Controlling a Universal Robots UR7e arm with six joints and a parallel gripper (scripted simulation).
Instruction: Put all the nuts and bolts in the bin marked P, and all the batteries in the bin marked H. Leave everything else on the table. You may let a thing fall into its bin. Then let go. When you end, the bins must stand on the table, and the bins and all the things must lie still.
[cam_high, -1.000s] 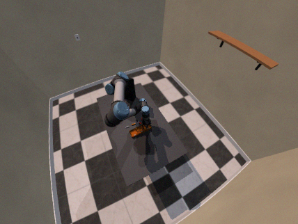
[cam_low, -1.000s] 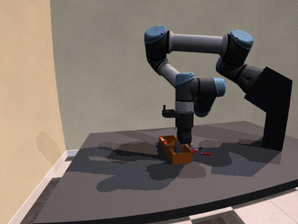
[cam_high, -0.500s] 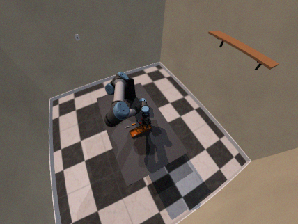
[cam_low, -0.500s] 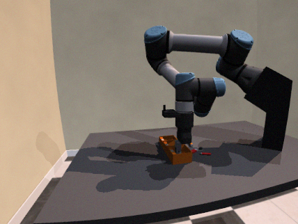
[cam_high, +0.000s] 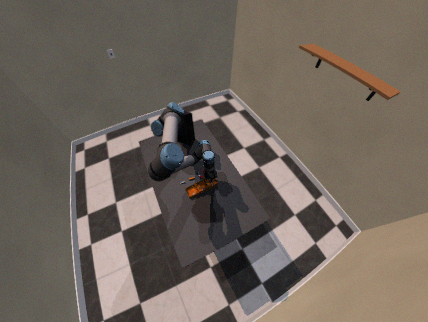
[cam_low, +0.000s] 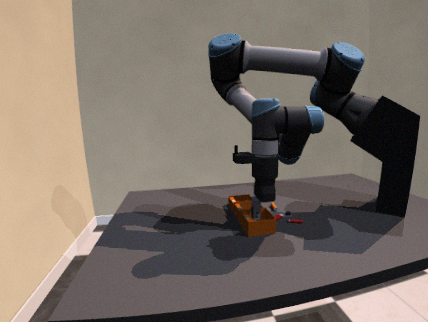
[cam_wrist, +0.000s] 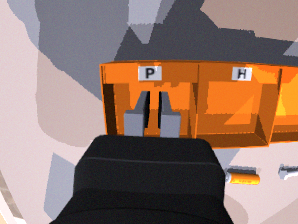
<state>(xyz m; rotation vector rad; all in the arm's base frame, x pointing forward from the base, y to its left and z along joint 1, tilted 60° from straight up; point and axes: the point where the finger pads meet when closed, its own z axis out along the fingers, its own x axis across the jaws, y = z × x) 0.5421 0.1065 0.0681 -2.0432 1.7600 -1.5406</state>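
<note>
Right now my hand is 130 mm past the orange battery, 100 mm to the left of it and 40 mm above it. Also, from my hand: red battery (130 mm behind, 40 mm below, 20 mm to the left); orange three-compartment bin (80 mm to the right, 30 mm below, 20 mm behind); dark nut (150 mm behind, 50 mm below, 40 mm to the right).
</note>
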